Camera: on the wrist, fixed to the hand. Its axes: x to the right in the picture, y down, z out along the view.
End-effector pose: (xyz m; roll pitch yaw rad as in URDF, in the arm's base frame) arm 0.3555 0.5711 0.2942 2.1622 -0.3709 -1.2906
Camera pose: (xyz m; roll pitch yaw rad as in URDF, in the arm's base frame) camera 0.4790 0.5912 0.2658 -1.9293 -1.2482 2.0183
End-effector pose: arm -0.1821 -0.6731 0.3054 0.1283 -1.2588 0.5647
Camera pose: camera -0.0583 -0.6941 0.2790 -1.4872 0.0724 1.7282
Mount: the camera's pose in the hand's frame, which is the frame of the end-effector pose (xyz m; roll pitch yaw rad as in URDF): 0.0035 -0.0957 -0.0854 -0.2338 0.5377 1.5097
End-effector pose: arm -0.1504 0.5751 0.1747 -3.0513 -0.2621 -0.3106
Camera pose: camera -0.1435 0.6649 0.2661 -3.0785 -0.4462 -1.9496
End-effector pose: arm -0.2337 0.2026 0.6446 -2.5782 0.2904 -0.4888
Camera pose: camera -0.1830 0.2156 0.7617 2.6502 0.0388 -2.0164
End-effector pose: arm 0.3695 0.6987 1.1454 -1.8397 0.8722 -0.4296
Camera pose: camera 0.4279 0.6094 1.2166 1.9282 0.5054 -2.6017
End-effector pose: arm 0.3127 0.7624 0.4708 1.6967 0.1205 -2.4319
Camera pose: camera 0.3808 0.6933 0.3868 0.1963 -1.1241 -1.2456
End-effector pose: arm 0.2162 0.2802 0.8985 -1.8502 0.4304 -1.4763
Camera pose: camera 0.1656 0.2238 1.0020 2.4142 0.6976 2.9214
